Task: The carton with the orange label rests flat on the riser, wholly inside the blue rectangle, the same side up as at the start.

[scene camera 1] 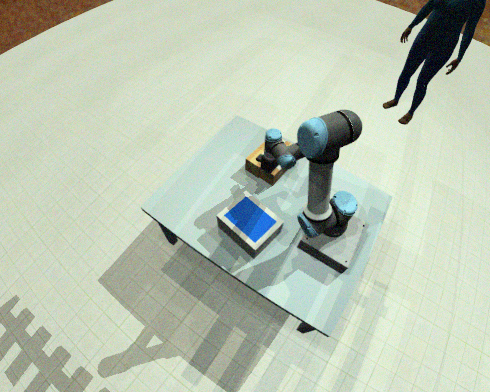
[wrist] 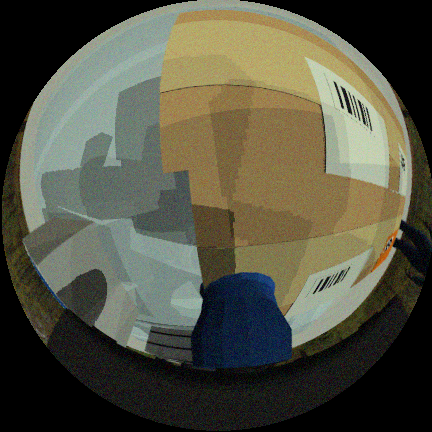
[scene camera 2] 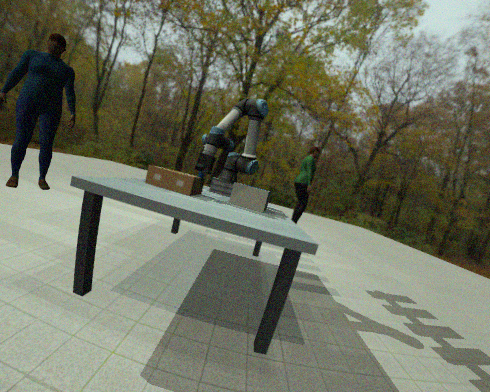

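Where they show: end effector, tool point: (wrist: 235, 272); arm's base, origin of the base link: (scene camera 2: 227, 181).
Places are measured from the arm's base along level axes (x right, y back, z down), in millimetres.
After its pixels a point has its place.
Observation:
The brown carton (scene camera 1: 253, 163) {x 37, y -532, z 12 mm} (scene camera 2: 173, 180) {x 139, y -587, z 53 mm} (wrist: 282, 160) lies flat on the table at the far side, white barcode labels on top and an orange label (wrist: 385, 249) {x 250, y -424, z 8 mm} at its edge in the wrist view. My suction cup (scene camera 1: 261, 159) (scene camera 2: 201, 174) (wrist: 240, 318) hangs low over the carton's top near one edge, with nothing on it; I cannot tell if it touches. The grey riser (scene camera 1: 232, 229) {x -345, y -345, z -13 mm} (scene camera 2: 249, 197) {x -247, y -444, z 45 mm} (wrist: 56, 245) {x -146, y -437, z 29 mm} stands near the table's front middle. The blue rectangle (scene camera 1: 250, 218) {x -248, y -319, z -15 mm} on top of it is bare.
The arm's base (scene camera 1: 327, 229) stands on a dark plate right of the riser. The table (scene camera 1: 185, 183) {x -267, y -777, z 105 mm} (scene camera 2: 166, 202) {x -14, y -886, z 105 mm} has dark legs. One person (scene camera 1: 418, 58) (scene camera 2: 58, 89) stands off the table's far side, another in green (scene camera 2: 303, 183) stands beyond it.

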